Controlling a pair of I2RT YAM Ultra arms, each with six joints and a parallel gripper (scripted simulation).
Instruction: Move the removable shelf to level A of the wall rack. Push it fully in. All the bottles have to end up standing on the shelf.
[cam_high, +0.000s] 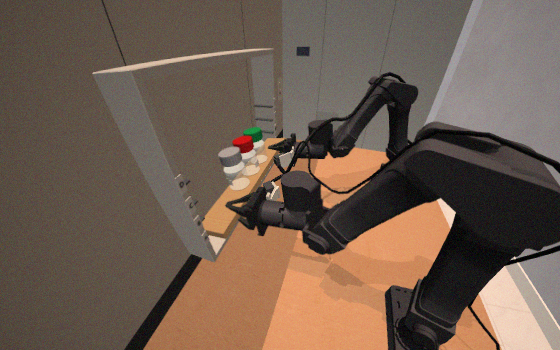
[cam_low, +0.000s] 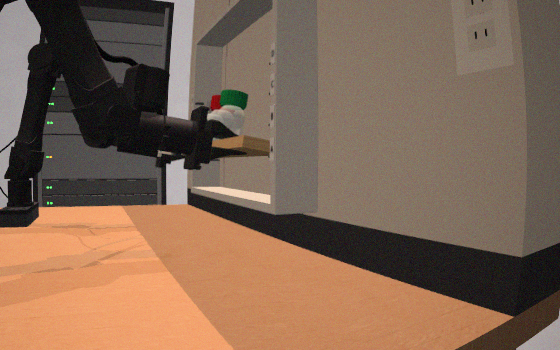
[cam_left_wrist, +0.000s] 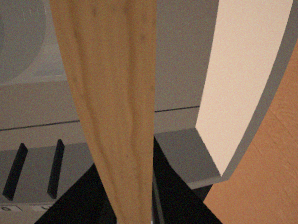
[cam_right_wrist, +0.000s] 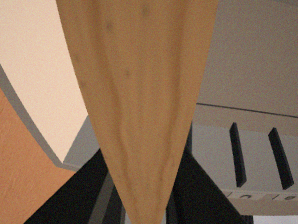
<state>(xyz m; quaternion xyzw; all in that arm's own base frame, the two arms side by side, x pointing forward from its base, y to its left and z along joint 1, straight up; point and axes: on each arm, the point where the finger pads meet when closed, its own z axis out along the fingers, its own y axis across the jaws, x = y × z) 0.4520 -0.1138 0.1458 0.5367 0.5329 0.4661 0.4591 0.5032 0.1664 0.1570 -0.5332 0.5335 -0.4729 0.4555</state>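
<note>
My right hand is 9 cm to the right of the green-capped bottle and 6 cm below it. From my right hand the other things lie so: wall rack 4 cm ahead, 15 cm to the left, 11 cm above; wooden shelf 1 cm behind, 15 cm to the left; grey-capped bottle 22 cm to the left, 6 cm above.
My left gripper is now 2 cm short of the grey-capped bottle, 7 cm to the left of it and 5 cm below it. The rest, counted from my left hand: green-capped bottle: 3 cm ahead, 20 cm to the right, 6 cm above; then wall rack: 6 cm ahead, 15 cm to the right, 11 cm above; then wooden shelf: 2 cm ahead, 15 cm to the right.
</note>
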